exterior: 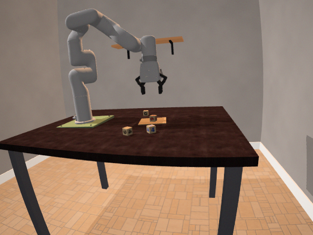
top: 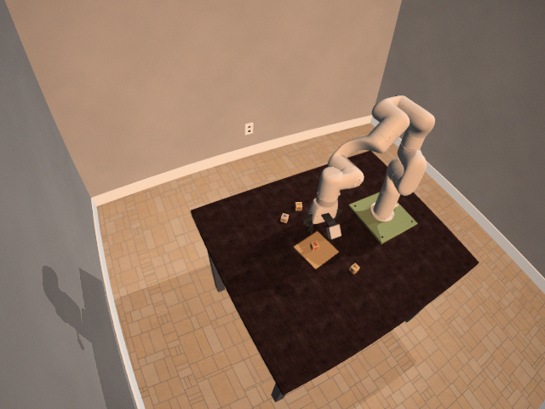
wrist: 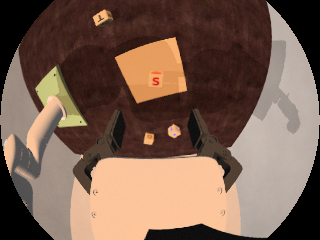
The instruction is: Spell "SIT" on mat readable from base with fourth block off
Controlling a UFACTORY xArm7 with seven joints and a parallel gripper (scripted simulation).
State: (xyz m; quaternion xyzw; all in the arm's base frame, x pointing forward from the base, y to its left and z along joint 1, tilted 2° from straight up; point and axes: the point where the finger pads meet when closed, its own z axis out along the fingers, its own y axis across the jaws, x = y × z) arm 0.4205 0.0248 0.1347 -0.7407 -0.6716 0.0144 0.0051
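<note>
Now: hand 150 mm above the tan mat, 10 mm to the right of it and 10 mm past it.
</note>
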